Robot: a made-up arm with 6 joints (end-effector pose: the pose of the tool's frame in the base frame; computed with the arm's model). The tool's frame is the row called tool.
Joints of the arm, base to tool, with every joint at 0 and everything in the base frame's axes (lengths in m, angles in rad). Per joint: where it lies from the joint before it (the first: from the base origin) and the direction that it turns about. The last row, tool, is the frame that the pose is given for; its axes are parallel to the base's.
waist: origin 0.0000 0.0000 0.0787 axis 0 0 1
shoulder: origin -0.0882 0.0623 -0.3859 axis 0 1 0
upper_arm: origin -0.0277 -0.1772 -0.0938 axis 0 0 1
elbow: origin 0.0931 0.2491 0.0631 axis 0 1 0
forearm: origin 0.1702 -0.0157 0.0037 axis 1 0 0
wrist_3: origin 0.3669 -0.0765 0.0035 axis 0 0 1
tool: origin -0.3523 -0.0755 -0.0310
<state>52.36 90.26 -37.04 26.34 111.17 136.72</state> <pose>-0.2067 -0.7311 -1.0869 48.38 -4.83 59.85</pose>
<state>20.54 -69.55 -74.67 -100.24 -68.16 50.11</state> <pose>-0.4123 0.0769 -0.2654 -34.56 -37.69 -106.93</pose>
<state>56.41 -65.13 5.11 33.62 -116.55 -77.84</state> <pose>0.2172 0.3410 -0.2448 -24.41 -119.44 -42.97</pose>
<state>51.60 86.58 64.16 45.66 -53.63 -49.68</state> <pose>-0.3851 -0.2060 -0.1085 -51.90 44.64 117.24</pose>
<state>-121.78 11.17 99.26 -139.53 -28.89 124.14</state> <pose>-0.6557 0.2688 0.0423 -122.08 -29.18 7.14</pose>
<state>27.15 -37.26 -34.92 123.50 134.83 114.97</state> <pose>-0.1814 0.5814 -0.8269 91.73 -50.45 -27.67</pose>
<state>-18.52 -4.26 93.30 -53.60 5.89 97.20</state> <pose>0.1336 0.4091 0.1584 -13.20 -78.28 158.63</pose>
